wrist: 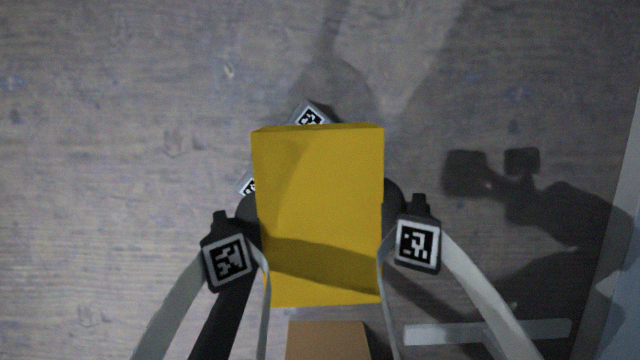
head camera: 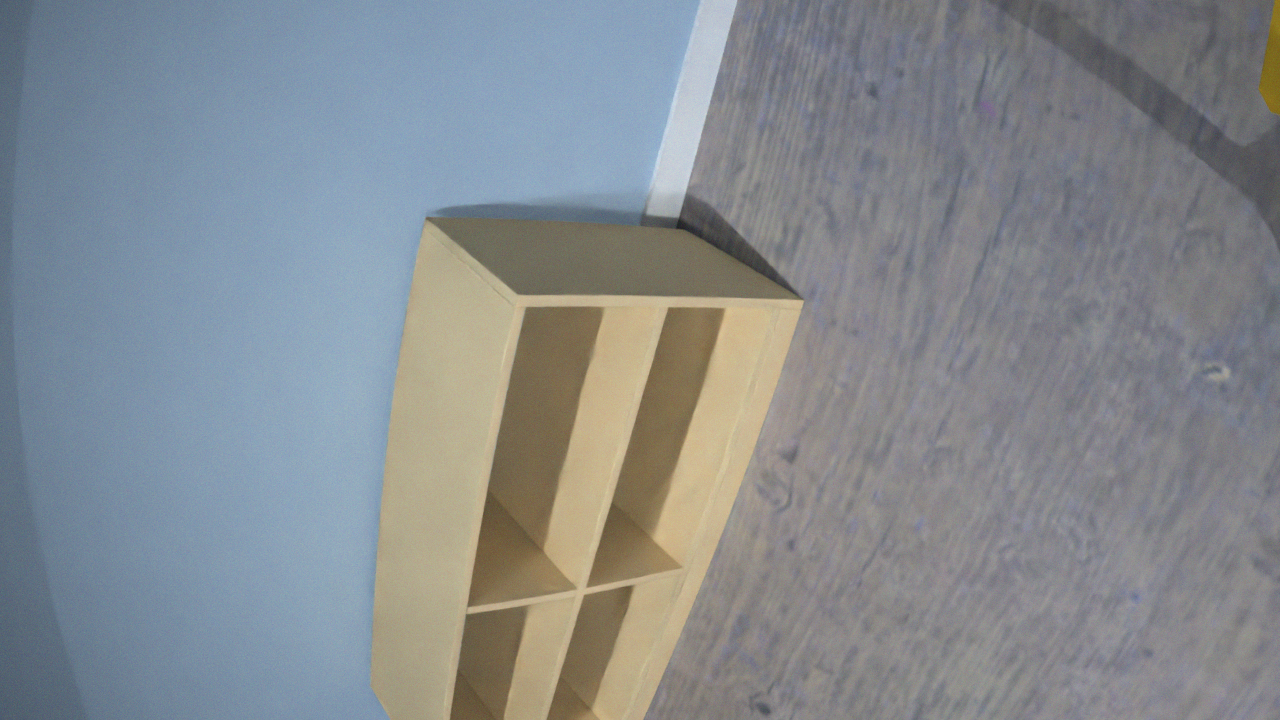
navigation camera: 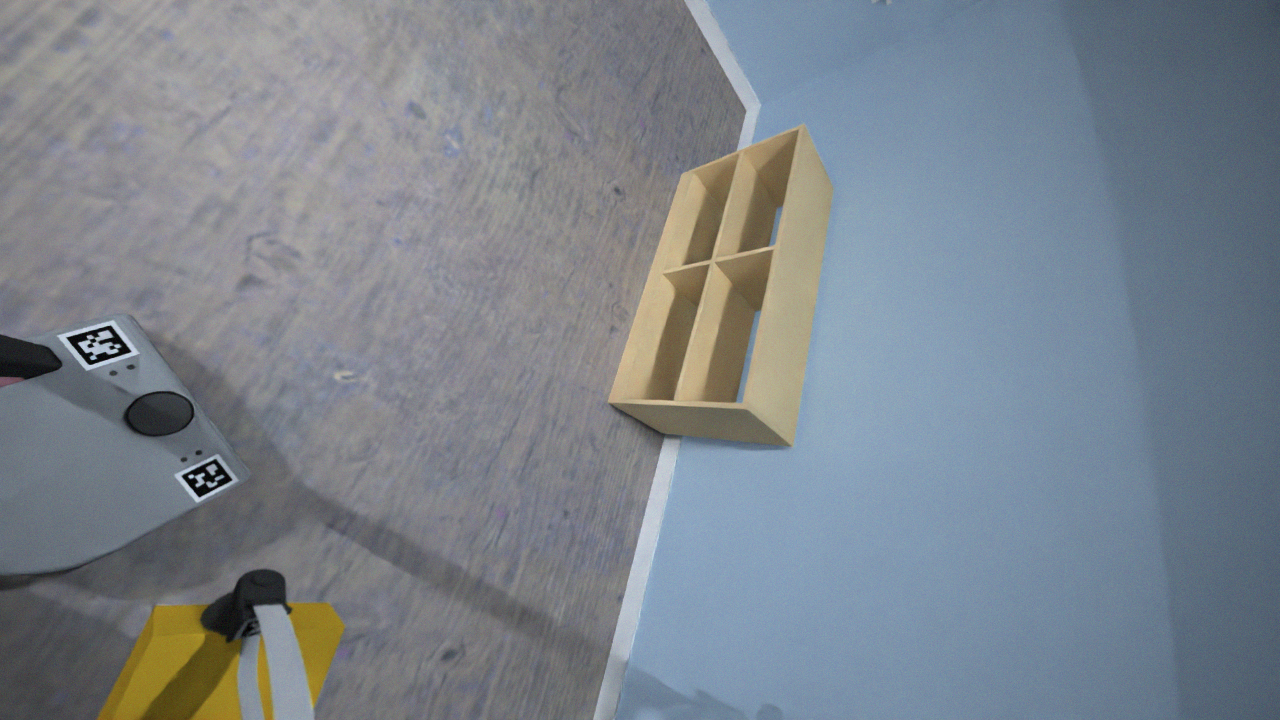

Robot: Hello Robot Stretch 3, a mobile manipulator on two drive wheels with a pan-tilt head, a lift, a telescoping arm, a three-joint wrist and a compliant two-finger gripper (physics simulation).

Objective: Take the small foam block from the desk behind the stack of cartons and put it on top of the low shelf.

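Pixels of known places: gripper, fingertip midpoint: (navigation camera: 220,663); robot's base at its link origin: (navigation camera: 160,410).
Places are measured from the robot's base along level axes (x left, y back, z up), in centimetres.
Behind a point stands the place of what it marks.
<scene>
The yellow foam block (wrist: 320,185) (navigation camera: 187,667) {x -9.8, y 2.5, z 90.0 cm} (head camera: 1271,62) {x -14.7, y -2.0, z 90.0 cm} is between the two fingertips of my gripper (wrist: 319,209) {x -12.3, y 2.2, z 86.5 cm}, which is shut on it. The block is held above the floor, beside the robot's base; part of it shows at the lower left of the navigation view and at the right edge of the head view. The low shelf (head camera: 429,465) {x -49.8, y -143.6, z 61.0 cm} (navigation camera: 796,295) {x -43.4, y -155.0, z 61.0 cm} is pale wood with open compartments. It stands against the blue wall, apart from the gripper, and its near end is cut off at the bottom of the head view. The desk cannot be made out.
The robot's grey base (navigation camera: 80,474) {x -3.9, y 10.8, z 16.0 cm} is at the left of the navigation view, near the block. A brown box (wrist: 327,342) shows below the block in the wrist view, with a pale bar (wrist: 450,333) to its right. A white baseboard (head camera: 693,98) {x -109.2, y -102.3, z 4.7 cm} (navigation camera: 640,573) {x -126.6, y -79.9, z 5.4 cm} runs along the wall.
</scene>
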